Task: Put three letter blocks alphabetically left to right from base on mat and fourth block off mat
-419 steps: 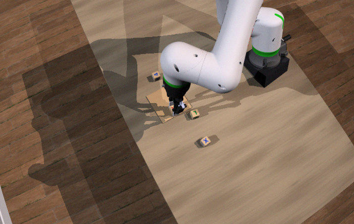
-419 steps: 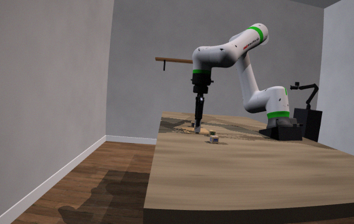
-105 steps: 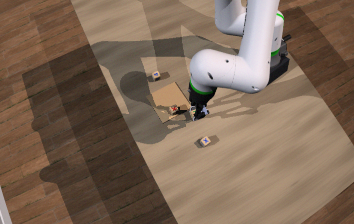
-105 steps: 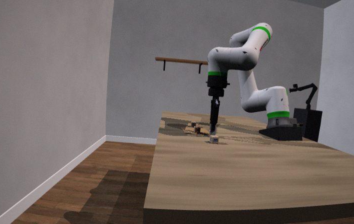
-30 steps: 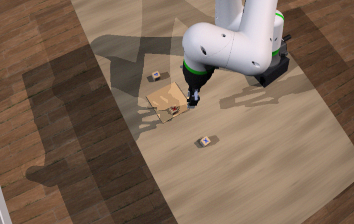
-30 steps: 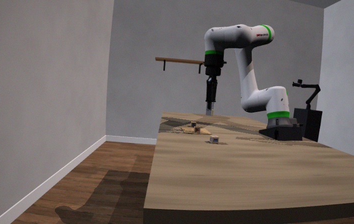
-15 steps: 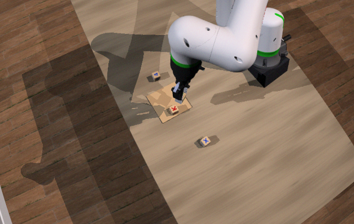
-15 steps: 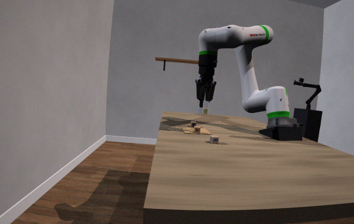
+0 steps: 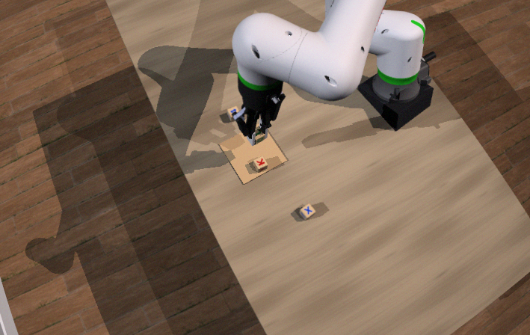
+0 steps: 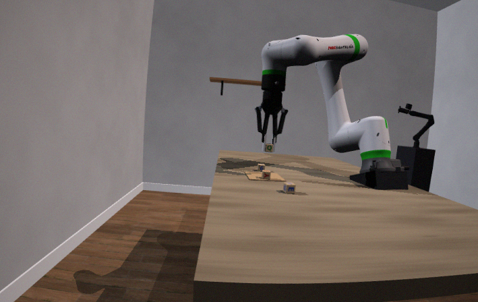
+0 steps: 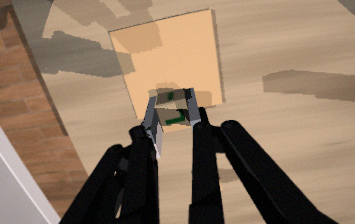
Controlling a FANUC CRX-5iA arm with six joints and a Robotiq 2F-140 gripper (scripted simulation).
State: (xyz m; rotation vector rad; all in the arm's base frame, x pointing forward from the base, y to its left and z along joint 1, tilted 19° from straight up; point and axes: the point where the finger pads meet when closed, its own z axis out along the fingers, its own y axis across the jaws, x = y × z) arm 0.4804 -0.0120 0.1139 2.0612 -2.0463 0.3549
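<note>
Right now my hand is 10 mm to the left of the tan mat and 140 mm above it. The rest, counted from my hand: red K block 10 mm ahead, 40 mm to the left, 120 mm below; 4 block 10 mm behind, 140 mm to the right, 120 mm below; L block 20 mm below.
</note>
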